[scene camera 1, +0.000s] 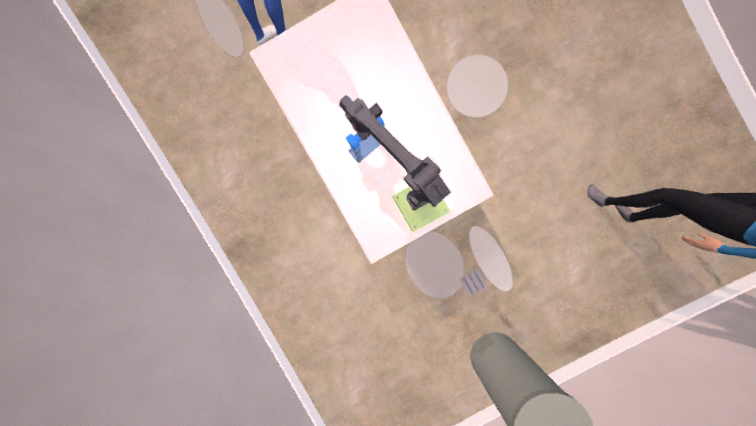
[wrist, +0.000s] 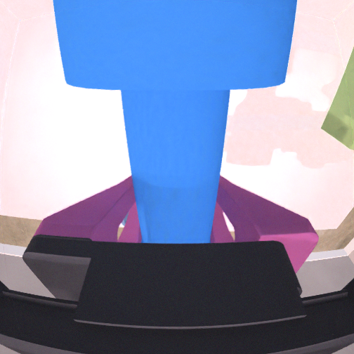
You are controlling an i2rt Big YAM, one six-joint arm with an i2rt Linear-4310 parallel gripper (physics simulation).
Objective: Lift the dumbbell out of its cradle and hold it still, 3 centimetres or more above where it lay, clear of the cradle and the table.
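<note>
The blue dumbbell is held by its handle in my gripper. The magenta fingers are shut on both sides of the handle in the wrist view. One thick end fills the top of that view; the other end is hidden behind the dark gripper body. In the scene view the dumbbell's ends show on either side of the gripper, over the far edge of the blue-grey cradle. The dumbbell looks raised off the cradle, but the size of the gap cannot be told from above.
The white table carries the arm on a green base plate near its lower edge. Round pale discs show around the table. Two people's legs show beyond it, and a grey-green cylinder is at the bottom.
</note>
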